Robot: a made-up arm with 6 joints. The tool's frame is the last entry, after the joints.
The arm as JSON. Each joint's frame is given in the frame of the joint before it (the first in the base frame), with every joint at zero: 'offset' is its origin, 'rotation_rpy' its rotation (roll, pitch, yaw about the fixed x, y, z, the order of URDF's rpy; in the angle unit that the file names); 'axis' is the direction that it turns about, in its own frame. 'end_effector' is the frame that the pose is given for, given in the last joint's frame.
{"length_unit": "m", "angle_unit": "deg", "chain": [
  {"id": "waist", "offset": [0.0, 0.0, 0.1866], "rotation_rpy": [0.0, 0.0, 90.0], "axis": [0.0, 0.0, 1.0]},
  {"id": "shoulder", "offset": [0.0, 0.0, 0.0], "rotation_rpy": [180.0, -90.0, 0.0], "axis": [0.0, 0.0, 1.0]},
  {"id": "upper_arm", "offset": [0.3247, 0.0, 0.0], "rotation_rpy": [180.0, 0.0, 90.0], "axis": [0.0, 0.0, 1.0]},
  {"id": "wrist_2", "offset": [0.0, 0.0, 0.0], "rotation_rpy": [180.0, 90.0, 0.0], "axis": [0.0, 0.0, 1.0]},
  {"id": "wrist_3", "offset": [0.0, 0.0, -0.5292], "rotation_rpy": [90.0, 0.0, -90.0], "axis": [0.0, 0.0, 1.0]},
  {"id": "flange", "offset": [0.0, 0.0, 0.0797], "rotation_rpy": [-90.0, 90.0, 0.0], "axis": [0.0, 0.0, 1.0]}
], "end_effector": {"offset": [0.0, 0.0, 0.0], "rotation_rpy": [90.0, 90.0, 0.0]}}
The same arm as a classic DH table. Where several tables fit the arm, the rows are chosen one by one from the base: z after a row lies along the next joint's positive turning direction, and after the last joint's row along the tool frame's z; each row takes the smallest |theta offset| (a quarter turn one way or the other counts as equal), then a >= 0, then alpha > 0; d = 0 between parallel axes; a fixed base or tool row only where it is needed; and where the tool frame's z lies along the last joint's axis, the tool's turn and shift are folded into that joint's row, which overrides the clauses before.
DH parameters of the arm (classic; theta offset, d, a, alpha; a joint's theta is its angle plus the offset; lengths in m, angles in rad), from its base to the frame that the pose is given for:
waist: 0.0000 0.1866 0.0000 -1.5708
shoulder: -1.5708 0.0000 0.3247 3.1416
upper_arm: 0.0000 0.0000 0.0000 -1.5708
wrist_2: 0.0000 -0.5292 0.0000 1.5708
wrist_3: 0.0000 0.0797 0.0000 -1.5708
flange: 1.5708 0.0000 0.0000 1.5708
tool (fixed): -1.5708 0.0000 0.0000 0.0000

